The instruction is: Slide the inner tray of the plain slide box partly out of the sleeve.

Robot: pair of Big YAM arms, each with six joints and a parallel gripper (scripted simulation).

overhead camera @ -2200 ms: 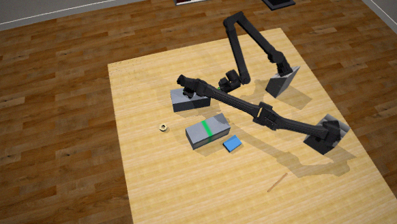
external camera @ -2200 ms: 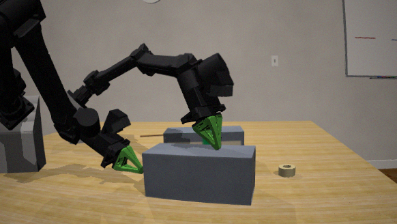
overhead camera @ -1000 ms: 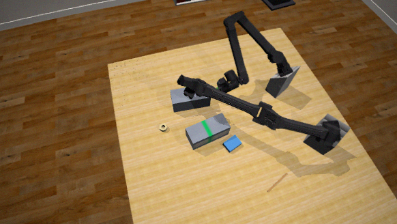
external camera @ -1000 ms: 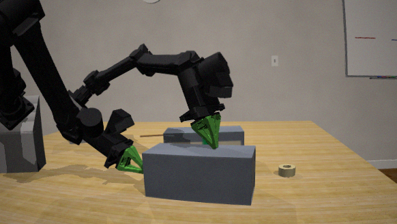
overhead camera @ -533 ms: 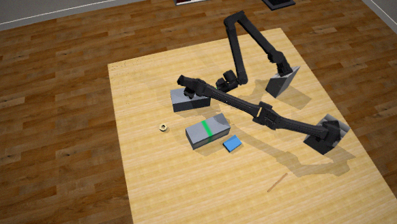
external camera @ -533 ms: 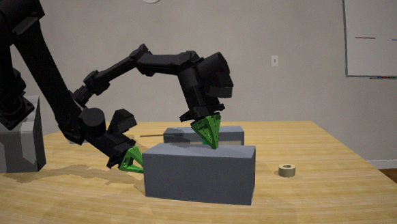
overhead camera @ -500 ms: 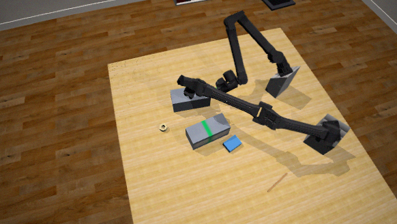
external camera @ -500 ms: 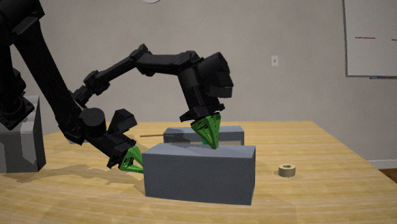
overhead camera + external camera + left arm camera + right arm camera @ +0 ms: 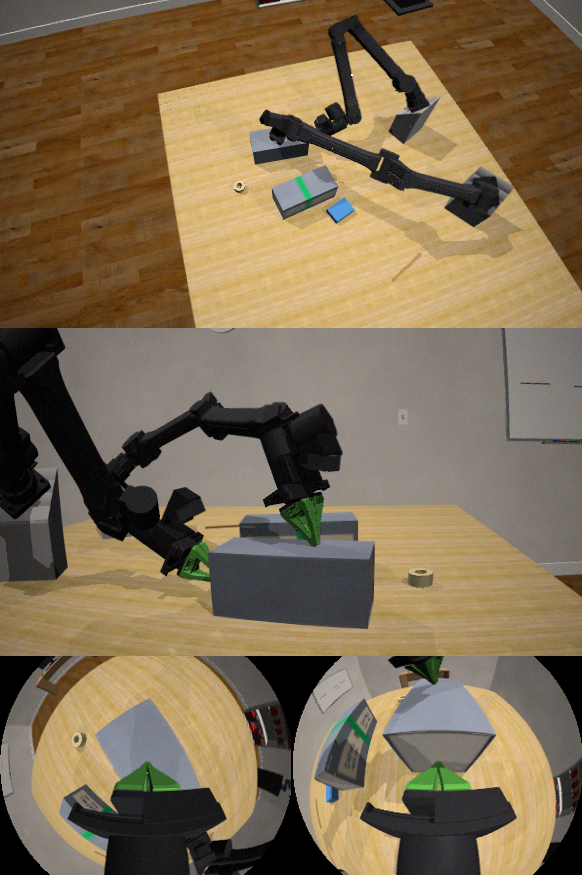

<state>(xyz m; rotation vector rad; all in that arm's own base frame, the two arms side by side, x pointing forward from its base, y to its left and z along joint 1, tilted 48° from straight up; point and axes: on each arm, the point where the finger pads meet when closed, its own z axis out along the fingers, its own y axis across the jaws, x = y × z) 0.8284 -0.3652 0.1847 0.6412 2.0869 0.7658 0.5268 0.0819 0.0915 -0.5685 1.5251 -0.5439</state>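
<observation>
The plain grey slide box lies 130 mm ahead of my right hand and 30 mm to the right of it. From my right hand the other things lie so: blue flat block 20 mm ahead, 370 mm to the left, 30 mm below; then thin wooden stick 120 mm behind, 700 mm to the left, 40 mm below.
My left gripper is now 3 cm past the plain grey slide box and 7 cm above it. Also, from my left hand: blue flat block 15 cm behind, 40 cm to the left, 11 cm below; thin wooden stick 29 cm behind, 73 cm to the left, 12 cm below.
</observation>
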